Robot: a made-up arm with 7 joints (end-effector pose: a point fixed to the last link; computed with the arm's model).
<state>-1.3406 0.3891 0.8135 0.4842 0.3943 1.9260 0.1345</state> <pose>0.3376 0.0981 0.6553 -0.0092 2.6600 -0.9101</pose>
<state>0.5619 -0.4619 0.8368 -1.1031 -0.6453 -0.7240 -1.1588</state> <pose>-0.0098 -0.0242 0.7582 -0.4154 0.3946 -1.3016</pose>
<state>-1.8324 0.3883 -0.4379 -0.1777 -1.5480 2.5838 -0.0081</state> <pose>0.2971 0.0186 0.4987 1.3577 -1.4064 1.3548</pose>
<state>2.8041 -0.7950 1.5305 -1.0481 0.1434 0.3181 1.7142</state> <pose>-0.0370 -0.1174 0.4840 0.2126 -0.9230 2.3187</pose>
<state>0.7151 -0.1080 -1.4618 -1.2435 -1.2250 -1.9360 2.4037</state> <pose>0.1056 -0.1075 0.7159 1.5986 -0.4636 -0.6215</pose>
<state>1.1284 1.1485 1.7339 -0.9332 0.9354 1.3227 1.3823</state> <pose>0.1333 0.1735 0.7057 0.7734 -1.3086 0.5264</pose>
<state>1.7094 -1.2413 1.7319 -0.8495 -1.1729 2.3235 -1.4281</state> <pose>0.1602 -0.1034 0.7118 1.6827 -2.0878 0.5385</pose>
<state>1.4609 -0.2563 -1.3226 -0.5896 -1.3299 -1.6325 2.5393</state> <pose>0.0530 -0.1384 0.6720 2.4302 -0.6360 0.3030</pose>
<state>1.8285 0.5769 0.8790 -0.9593 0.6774 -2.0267 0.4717</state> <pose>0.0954 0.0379 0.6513 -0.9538 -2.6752 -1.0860</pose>
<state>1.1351 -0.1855 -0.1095 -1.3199 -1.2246 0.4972 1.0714</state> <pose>-0.0909 -0.0340 0.6771 -0.5279 1.0425 0.1350</pose>
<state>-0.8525 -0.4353 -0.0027 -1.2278 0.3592 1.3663 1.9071</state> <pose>0.2964 -0.1535 0.7245 -2.6434 -0.7720 0.0424</pose>
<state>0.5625 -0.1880 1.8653 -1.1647 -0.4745 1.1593 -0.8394</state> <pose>0.2481 -0.1214 0.8168 -0.4041 -2.6809 0.8481</pose>
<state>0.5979 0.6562 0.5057 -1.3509 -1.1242 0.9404 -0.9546</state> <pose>0.1775 0.1747 0.6806 1.3102 -1.5403 1.9809</pose>
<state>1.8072 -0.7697 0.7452 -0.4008 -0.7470 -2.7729 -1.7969</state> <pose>0.0793 -0.1121 0.6693 -1.7589 2.4267 -0.1793</pose>
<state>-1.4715 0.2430 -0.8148 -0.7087 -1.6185 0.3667 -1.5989</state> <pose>0.2299 -0.0889 0.7311 -2.0224 -0.0582 -0.0947</pose>
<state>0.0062 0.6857 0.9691 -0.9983 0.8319 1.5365 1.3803</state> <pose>0.2085 0.1087 0.7680 1.8453 0.4512 0.0431</pose>
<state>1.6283 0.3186 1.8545 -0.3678 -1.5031 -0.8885 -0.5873</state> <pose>0.0295 0.1551 0.6327 -0.4573 0.4170 -2.2854</pose>
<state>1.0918 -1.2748 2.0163 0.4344 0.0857 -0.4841 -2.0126</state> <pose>0.1472 -0.0255 0.6950 0.7017 0.1743 -2.7715</pose>
